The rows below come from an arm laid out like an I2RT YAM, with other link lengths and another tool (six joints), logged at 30 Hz.
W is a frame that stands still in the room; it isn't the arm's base.
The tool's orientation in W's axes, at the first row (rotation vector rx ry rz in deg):
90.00 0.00 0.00
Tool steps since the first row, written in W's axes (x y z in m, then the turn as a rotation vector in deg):
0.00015 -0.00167 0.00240 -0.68 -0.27 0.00
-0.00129 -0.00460 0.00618 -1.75 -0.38 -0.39
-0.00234 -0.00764 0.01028 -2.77 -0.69 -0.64
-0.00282 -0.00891 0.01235 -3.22 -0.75 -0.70
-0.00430 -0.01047 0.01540 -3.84 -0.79 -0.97
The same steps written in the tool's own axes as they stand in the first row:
0.00015 0.00240 0.00167 -0.68 0.00 0.27
-0.00129 0.00618 0.00460 -1.75 -0.39 0.38
-0.00234 0.01028 0.00764 -2.77 -0.64 0.69
-0.00282 0.01235 0.00891 -3.22 -0.70 0.75
-0.00430 0.01540 0.01047 -3.84 -0.97 0.79

